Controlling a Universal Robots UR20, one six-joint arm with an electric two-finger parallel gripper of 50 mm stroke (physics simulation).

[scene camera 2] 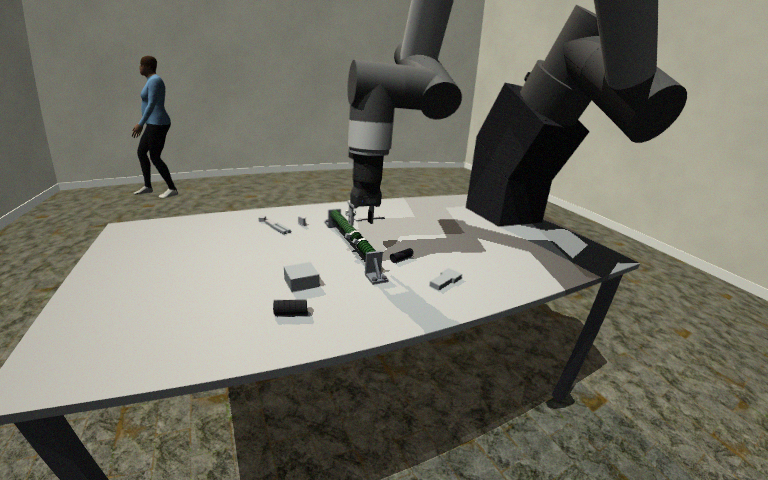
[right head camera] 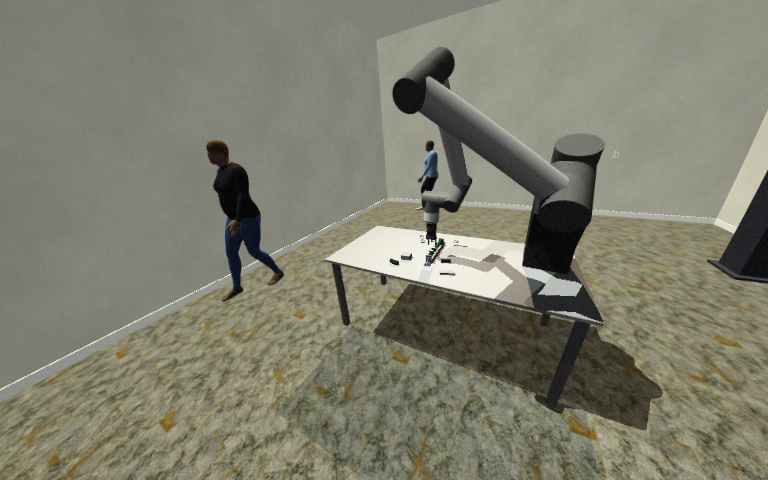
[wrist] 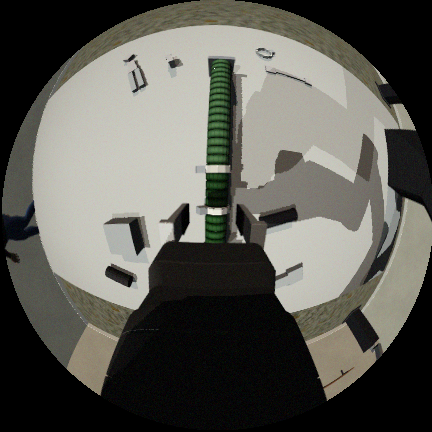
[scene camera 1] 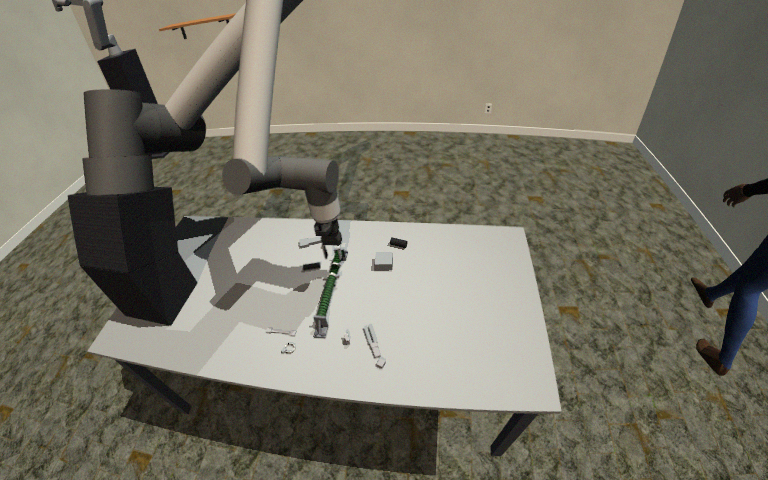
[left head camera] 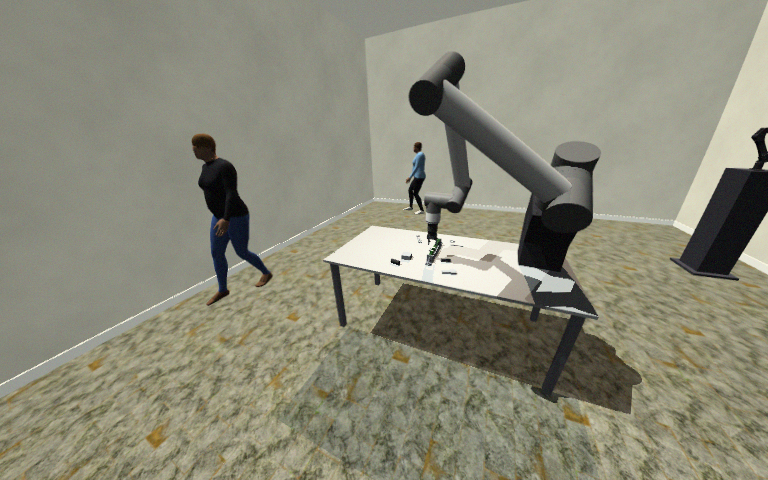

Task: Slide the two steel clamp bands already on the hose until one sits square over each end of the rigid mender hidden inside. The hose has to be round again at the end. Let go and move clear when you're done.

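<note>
A green ribbed hose (scene camera 1: 325,300) (wrist: 219,120) runs between two grey end brackets (scene camera 1: 321,325) (scene camera 2: 373,266). Two steel clamp bands sit around it: one band (wrist: 218,169) is farther up the wrist view, and the other band (wrist: 217,210) is nearer my fingers. A short stretch of hose separates them, darker in shadow. Both look roughly square across the hose, each with a small lug at the left. The mender is hidden inside. My gripper (scene camera 2: 361,213) (wrist: 212,213) is open and empty, raised above the hose; in the wrist view its fingers appear on either side of the nearer band.
A grey block (scene camera 2: 301,277) (wrist: 122,237) and a black cylinder (scene camera 2: 289,307) lie on one side of the hose. Another black cylinder (scene camera 2: 401,255) and a pale stepped block (scene camera 2: 446,278) lie on the other. A wrench-like tool (scene camera 1: 282,331) and a ring clamp (scene camera 1: 288,348) lie near one bracket.
</note>
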